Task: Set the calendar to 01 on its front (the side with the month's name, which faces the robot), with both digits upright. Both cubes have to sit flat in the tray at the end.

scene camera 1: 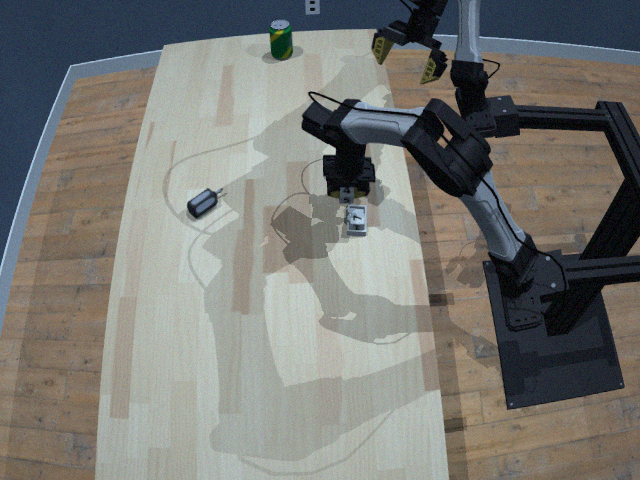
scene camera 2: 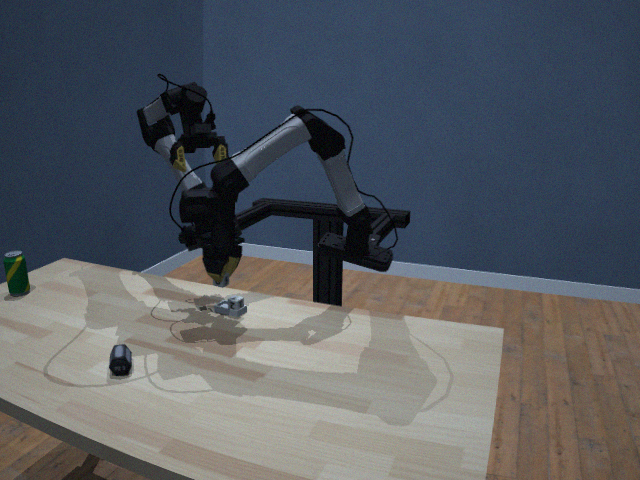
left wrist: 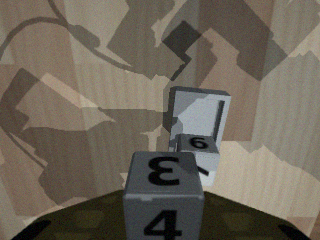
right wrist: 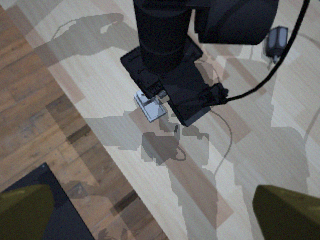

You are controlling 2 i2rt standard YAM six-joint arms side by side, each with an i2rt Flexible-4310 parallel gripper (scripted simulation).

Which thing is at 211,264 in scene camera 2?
The left gripper.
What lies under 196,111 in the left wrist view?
A grey tray.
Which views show the right gripper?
Scene camera 1, scene camera 2 and the right wrist view only.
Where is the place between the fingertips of the left gripper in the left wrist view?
At 163,199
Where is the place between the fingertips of the left gripper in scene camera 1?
At 346,196
